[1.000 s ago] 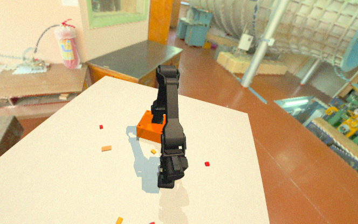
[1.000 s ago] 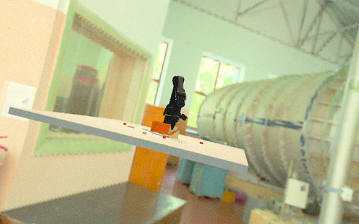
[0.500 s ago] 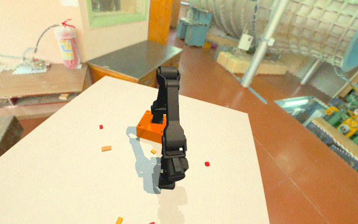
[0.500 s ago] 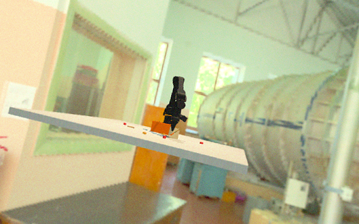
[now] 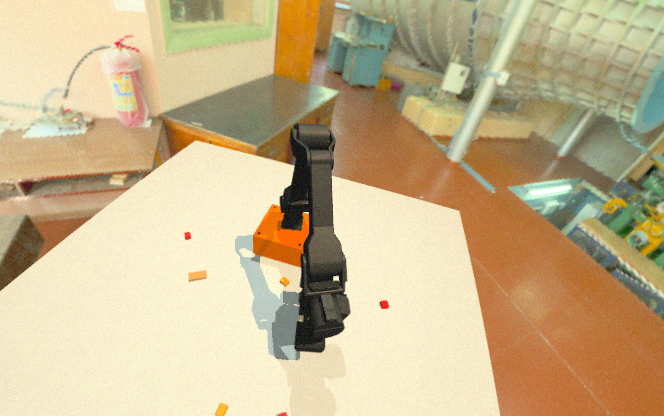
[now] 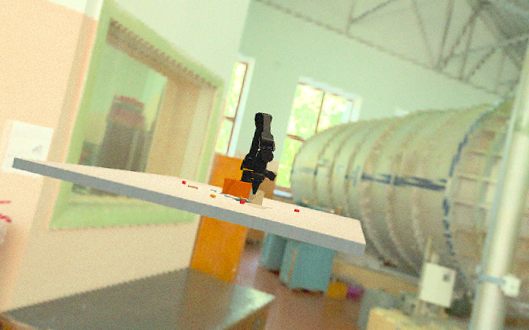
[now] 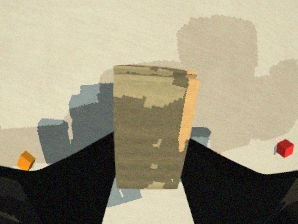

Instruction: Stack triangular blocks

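Now: gripper tip 1 cm to the left of the tan triangular block and 1 cm below it.
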